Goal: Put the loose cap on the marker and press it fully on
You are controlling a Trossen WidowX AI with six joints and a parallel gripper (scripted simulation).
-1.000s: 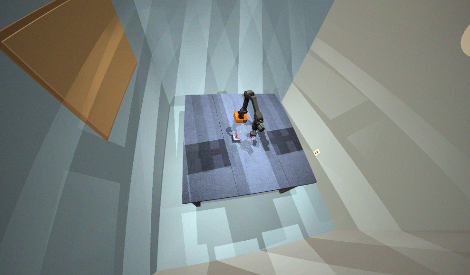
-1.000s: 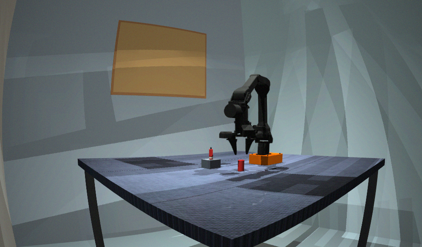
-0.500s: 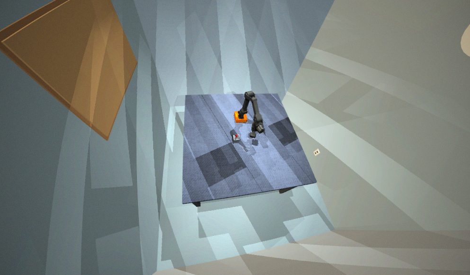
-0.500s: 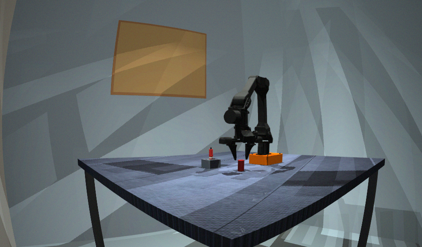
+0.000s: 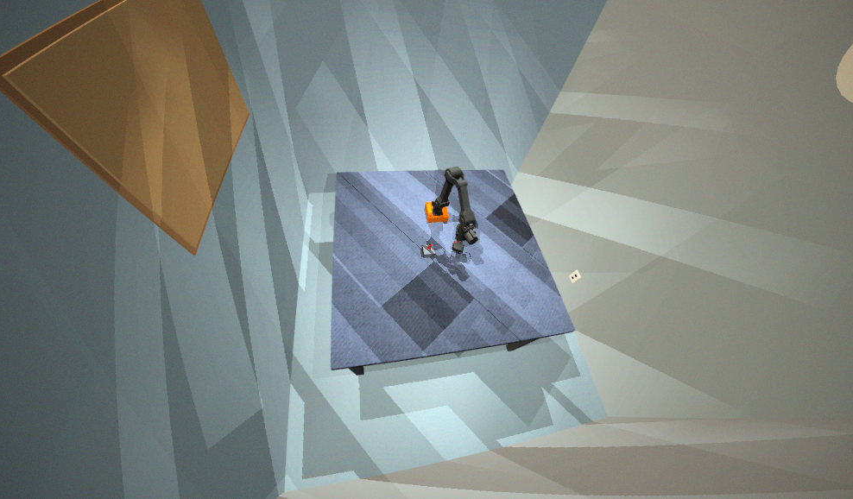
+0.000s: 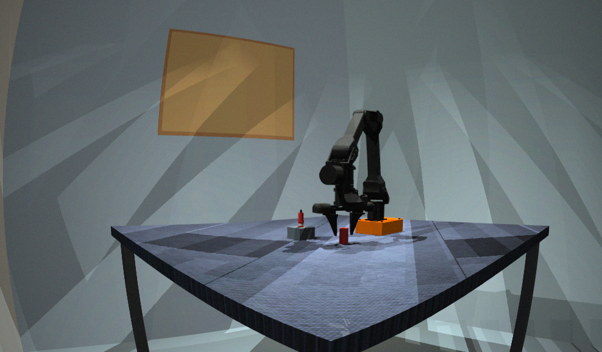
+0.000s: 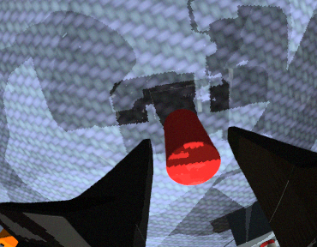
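My gripper tip is right at the red marker cap. The rest, counted from my gripper tip: dark holder block (18 cm to the right, 1 cm below, 1 cm ahead).
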